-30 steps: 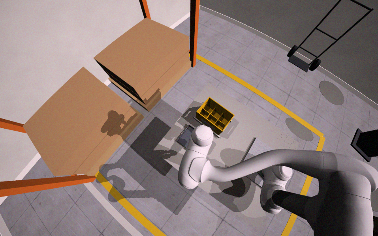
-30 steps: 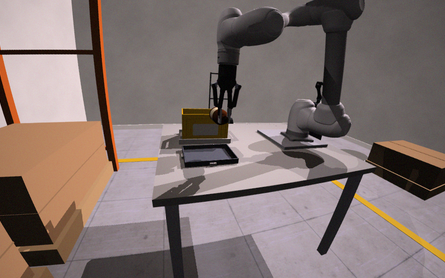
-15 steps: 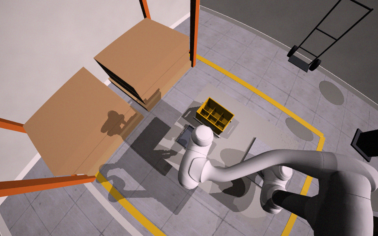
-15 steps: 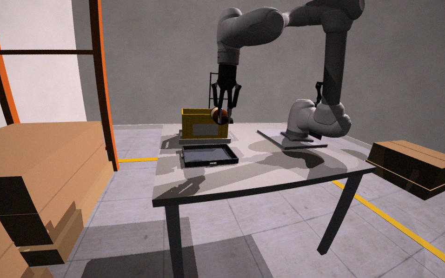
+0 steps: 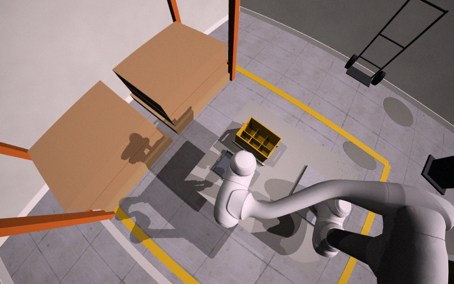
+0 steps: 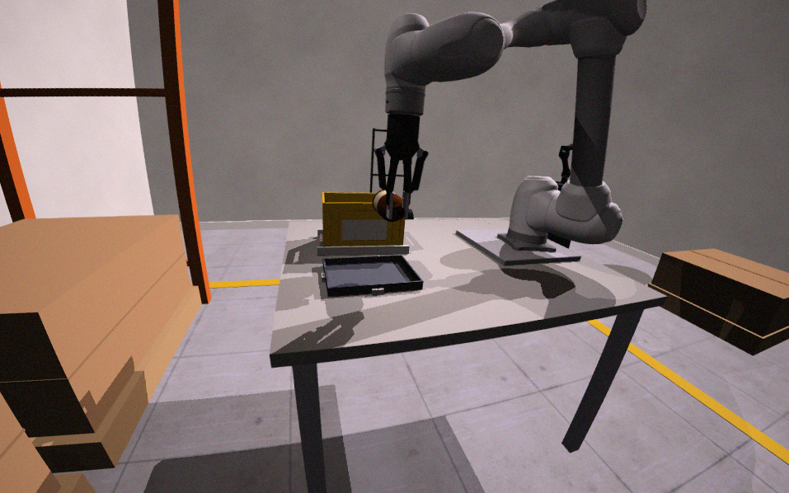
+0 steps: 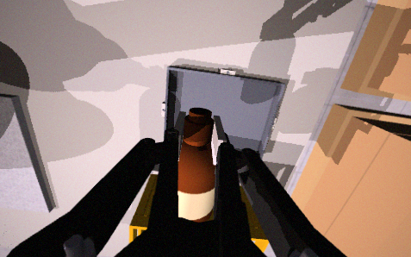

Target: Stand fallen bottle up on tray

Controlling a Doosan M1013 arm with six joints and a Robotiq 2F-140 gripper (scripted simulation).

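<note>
My gripper is now 1 cm short of the brown bottle, 5 cm to the left of it and 2 cm above it. From my hand the other things lie so: dark grey tray (6 cm ahead, 4 cm to the right, 21 cm below); yellow crate (9 cm ahead, 31 cm to the right, 14 cm below).
</note>
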